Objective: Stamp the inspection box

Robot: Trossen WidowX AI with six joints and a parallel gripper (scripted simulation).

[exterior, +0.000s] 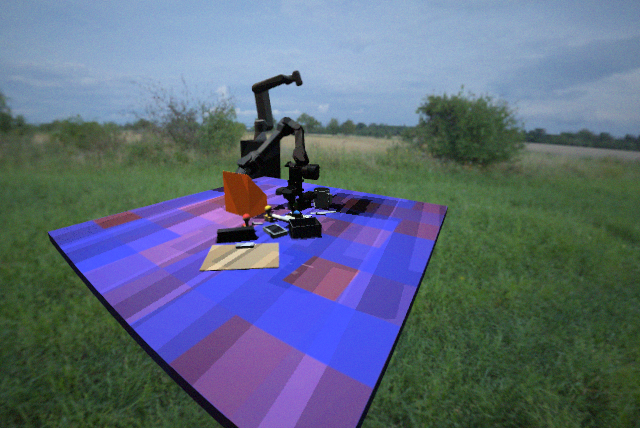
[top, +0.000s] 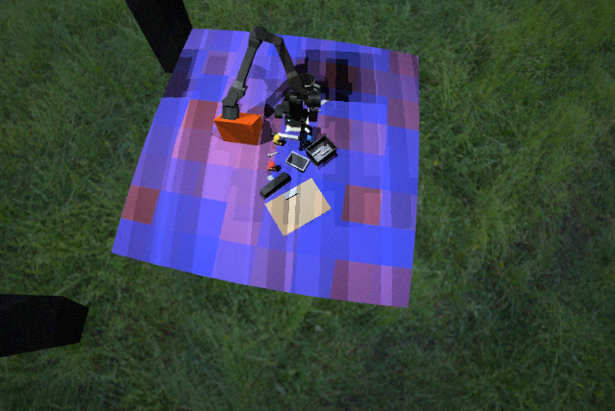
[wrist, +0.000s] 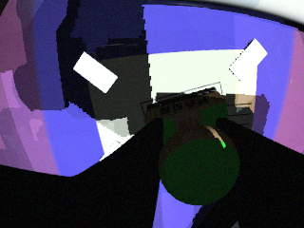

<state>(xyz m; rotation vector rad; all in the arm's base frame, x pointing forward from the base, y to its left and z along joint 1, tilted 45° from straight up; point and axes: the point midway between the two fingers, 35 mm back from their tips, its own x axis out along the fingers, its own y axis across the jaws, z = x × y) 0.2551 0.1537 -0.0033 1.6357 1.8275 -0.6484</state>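
Right now the white card is 3 cm below my gripper tip. Also, from my gripper tip: blue-knob stamp 8 cm to the right, 7 cm ahead; then green-knob stamp right at my gripper tip; then yellow-knob stamp 11 cm to the right, 6 cm behind.
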